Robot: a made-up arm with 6 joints. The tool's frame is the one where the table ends. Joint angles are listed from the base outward.
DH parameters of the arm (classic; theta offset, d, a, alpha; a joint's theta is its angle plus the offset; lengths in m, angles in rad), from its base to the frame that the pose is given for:
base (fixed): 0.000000 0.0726 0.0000 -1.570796
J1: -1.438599 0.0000 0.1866 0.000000
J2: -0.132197 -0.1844 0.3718 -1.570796
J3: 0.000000 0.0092 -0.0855 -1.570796
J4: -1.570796 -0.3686 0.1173 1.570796
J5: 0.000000 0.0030 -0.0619 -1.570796
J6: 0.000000 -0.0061 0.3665 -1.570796
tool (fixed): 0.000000 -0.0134 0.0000 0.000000
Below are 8 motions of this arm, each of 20 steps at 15 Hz.
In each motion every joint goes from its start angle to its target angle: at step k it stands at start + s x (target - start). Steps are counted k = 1, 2, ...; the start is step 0. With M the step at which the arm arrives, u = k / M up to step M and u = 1 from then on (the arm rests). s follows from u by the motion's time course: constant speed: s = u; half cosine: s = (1 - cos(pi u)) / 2; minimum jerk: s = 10 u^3 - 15 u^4 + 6 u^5.
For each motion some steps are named. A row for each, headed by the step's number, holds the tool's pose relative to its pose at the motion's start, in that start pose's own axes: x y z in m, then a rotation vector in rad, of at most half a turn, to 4 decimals.
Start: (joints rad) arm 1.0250 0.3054 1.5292 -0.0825 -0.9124 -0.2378
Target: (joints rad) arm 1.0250 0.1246 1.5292 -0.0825 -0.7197 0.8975
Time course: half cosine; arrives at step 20
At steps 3, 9, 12, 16, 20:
3: -0.0031 0.0062 0.0212 -0.0007 -0.0615 -0.0008
9: -0.0613 0.0480 0.1587 -0.0065 -0.4761 -0.0054
12: -0.1295 0.0746 0.2331 -0.0114 -0.7390 -0.0070
16: -0.2253 0.1035 0.2945 -0.0174 -1.0216 -0.0075
20: -0.2668 0.1146 0.3117 -0.0200 -1.1296 -0.0073

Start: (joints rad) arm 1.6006 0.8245 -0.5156 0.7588 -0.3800 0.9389
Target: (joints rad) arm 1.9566 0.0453 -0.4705 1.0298 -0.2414 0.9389
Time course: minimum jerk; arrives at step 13
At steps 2, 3, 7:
2: 0.0024 -0.0002 0.0065 -0.0131 -0.0158 0.0024
3: 0.0067 -0.0003 0.0192 -0.0386 -0.0467 0.0071
7: 0.0229 0.0163 0.1288 -0.2531 -0.3229 0.0480

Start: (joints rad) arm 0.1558 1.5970 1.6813 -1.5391 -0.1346 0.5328
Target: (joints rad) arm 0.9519 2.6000 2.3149 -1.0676 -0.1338 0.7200
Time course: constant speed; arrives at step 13
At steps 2, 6, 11, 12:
2: 0.0795 -0.0238 0.2637 0.2639 -0.1810 -0.0694
6: 0.1144 -0.3129 0.7366 0.7429 -0.6065 -0.2905
11: -0.1421 -0.9012 0.9797 1.2127 -1.2148 -0.7388
12: -0.2281 -1.0097 0.9674 1.2836 -1.3413 -0.8539

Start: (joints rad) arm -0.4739 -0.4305 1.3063 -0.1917 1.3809 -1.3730
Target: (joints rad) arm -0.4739 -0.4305 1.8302 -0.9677 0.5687 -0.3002
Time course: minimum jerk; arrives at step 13
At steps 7, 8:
7: -0.0974 -0.0410 0.0470 -0.6401 -0.1536 0.0219
8: -0.1240 -0.0238 0.0409 -0.7802 -0.1602 0.1134

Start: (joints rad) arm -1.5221 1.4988 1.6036 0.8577 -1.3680 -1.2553
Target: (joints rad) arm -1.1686 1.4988 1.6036 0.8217 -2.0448 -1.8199
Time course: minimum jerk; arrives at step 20
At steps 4, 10, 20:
4: 0.0109 -0.0097 -0.0177 -0.0251 0.0482 0.0062
10: 0.0643 -0.1041 -0.1553 -0.2178 0.4142 0.0462
20: 0.0718 -0.2500 -0.2943 -0.4460 0.8140 0.0761

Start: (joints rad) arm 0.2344 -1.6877 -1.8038 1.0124 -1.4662 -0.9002
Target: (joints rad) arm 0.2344 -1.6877 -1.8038 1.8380 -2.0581 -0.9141
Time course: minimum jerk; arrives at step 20
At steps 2, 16, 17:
2: -0.0006 -0.0013 0.0007 -0.0083 -0.0006 -0.0024
16: -0.0965 -0.1180 0.0646 -0.8947 0.1486 -0.2848
17: -0.1008 -0.1212 0.0665 -0.9223 0.1610 -0.2952

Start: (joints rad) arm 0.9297 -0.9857 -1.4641 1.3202 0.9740 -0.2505
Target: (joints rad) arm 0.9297 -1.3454 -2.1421 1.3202 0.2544 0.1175
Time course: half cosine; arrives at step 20
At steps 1, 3, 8, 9, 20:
1: -0.0007 0.0009 0.0011 -0.0035 -0.0050 0.0073
3: -0.0067 0.0082 0.0092 -0.0311 -0.0440 0.0646
8: -0.0665 0.0511 0.0406 -0.2005 -0.2591 0.4146
9: -0.0880 0.0603 0.0430 -0.2456 -0.3087 0.5080
20: -0.2920 0.0548 -0.0150 -0.5840 -0.5480 1.2433

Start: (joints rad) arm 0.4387 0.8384 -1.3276 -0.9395 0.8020 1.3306
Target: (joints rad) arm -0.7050 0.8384 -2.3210 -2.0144 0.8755 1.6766
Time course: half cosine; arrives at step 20
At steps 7, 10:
7: -0.1008 0.0152 -0.1614 -0.4115 0.1923 0.0029
10: -0.2191 -0.0134 -0.3060 -0.7045 0.4594 0.0135

